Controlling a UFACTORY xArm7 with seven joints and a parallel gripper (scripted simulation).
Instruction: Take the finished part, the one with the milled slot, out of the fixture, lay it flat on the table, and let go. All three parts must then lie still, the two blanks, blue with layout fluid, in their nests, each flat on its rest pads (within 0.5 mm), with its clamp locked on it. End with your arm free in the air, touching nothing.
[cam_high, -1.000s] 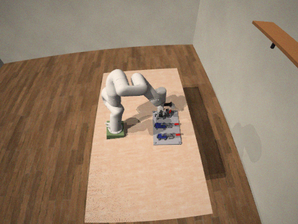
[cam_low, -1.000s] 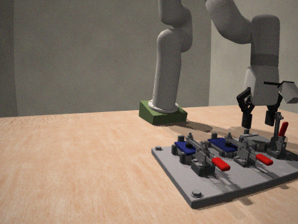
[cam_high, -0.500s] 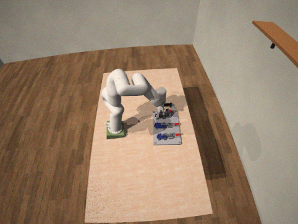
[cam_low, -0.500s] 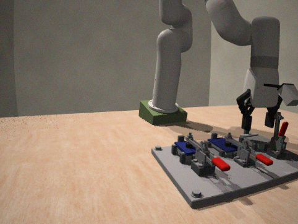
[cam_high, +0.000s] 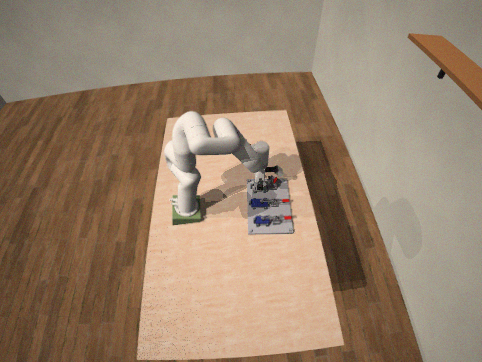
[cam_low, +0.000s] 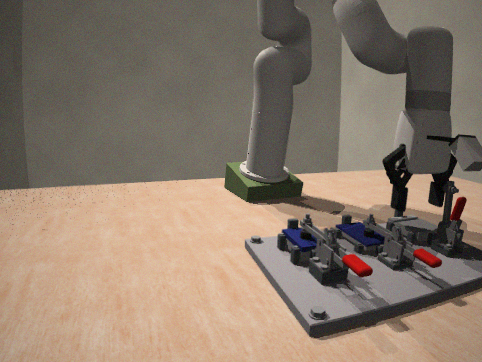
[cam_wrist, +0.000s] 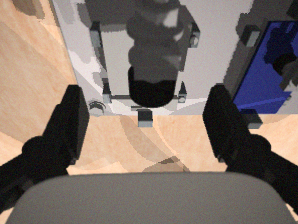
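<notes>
The grey finished part is 40 mm below my hand and 10 mm behind it. The rest, counted from my hand: blue blank: 110 mm to the right, 50 mm below; then grey fixture plate: 110 mm to the right, 70 mm below, 50 mm ahead.
</notes>
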